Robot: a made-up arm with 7 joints. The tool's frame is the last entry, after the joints.
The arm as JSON. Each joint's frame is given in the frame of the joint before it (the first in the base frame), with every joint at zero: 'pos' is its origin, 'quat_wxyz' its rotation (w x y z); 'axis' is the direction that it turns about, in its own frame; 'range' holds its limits. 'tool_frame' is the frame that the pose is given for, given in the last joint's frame.
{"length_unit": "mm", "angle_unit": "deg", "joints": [
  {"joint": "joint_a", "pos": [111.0, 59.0, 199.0], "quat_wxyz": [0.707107, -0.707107, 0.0, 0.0], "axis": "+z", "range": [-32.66, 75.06]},
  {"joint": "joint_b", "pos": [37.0, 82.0, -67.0], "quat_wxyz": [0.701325, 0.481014, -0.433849, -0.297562], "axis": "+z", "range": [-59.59, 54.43]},
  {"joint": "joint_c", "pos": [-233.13, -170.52, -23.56], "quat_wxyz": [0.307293, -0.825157, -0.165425, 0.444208], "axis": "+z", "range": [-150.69, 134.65]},
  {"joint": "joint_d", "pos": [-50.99, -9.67, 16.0], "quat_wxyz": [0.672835, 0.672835, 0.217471, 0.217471], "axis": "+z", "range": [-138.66, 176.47]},
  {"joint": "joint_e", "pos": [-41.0, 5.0, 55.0], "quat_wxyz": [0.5, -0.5, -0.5, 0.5], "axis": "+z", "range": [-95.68, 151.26]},
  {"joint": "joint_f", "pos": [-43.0, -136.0, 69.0], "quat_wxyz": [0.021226, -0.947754, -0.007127, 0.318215], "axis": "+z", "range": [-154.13, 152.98]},
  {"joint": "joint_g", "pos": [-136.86, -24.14, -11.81], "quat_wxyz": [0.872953, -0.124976, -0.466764, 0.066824], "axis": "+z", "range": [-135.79, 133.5]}
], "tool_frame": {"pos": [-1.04, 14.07, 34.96], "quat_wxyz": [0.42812, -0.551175, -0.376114, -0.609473]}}
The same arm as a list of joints. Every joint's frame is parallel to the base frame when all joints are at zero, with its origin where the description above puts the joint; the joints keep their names.
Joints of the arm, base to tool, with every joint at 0 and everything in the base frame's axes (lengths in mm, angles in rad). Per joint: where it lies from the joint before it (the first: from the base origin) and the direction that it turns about. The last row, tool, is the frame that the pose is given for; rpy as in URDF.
joint_a: axis +y origin 111.0 59.0 199.0
joint_b: axis -0.894802 0.1608 0.416501 origin 37.0 -67.0 -82.0
joint_c: axis -z origin -83.0 -238.0 -143.0
joint_d: axis +y origin -47.0 -22.0 -16.0
joint_e: axis -x origin -41.0 55.0 -5.0
joint_f: axis 0.796577 -0.035699 0.603482 origin -69.0 136.0 43.0
joint_g: axis -0.069799 0.159099 0.984792 origin -93.0 -20.0 102.0
tool: origin -6.0 19.0 32.0 rpy 1.9833 -1.4806 2.5621
Joint limits (rad, base to tool): -0.5700..1.3100 -1.0400..0.9500 -2.6300..2.3501 -2.4201..3.0800 -1.6699..2.6400 -2.6901..2.6700 -2.3700..2.3300

